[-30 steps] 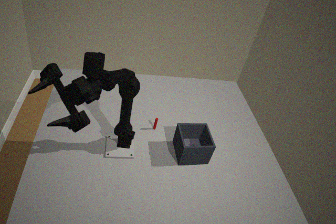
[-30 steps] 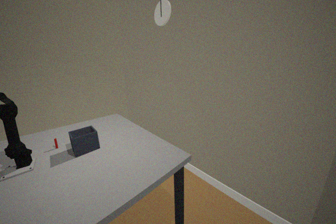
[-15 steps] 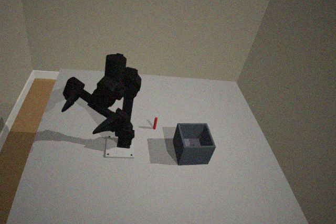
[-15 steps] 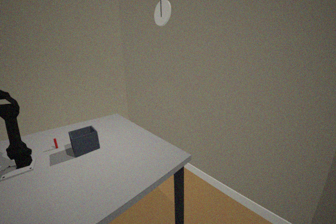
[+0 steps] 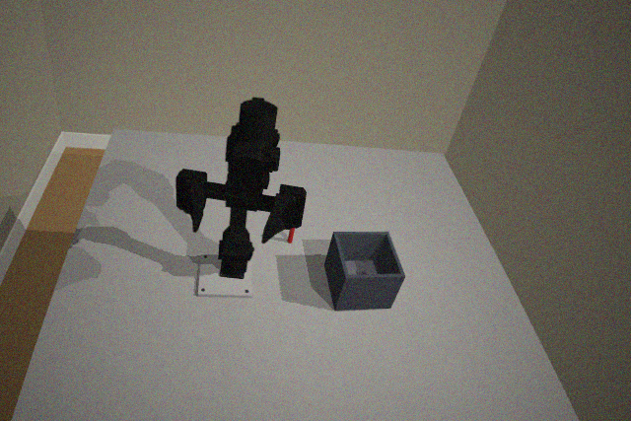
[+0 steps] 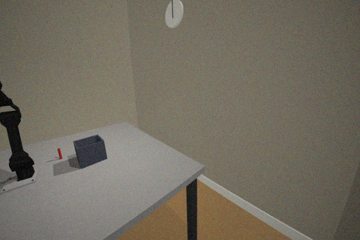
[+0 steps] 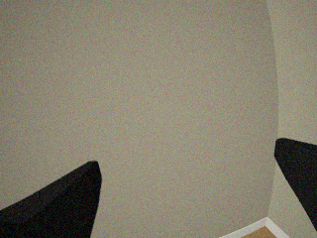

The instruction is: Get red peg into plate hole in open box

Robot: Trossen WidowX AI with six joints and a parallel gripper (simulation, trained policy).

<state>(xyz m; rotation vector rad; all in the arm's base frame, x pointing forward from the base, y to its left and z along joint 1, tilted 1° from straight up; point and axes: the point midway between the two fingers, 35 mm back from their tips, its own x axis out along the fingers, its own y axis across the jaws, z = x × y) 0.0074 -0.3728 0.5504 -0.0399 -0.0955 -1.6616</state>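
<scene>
The red peg is 150 mm ahead of my gripper tip, 550 mm to the left of it and 520 mm below it. The rest, counted from my gripper tip: plate 340 mm ahead, 400 mm to the left, 520 mm below.
</scene>
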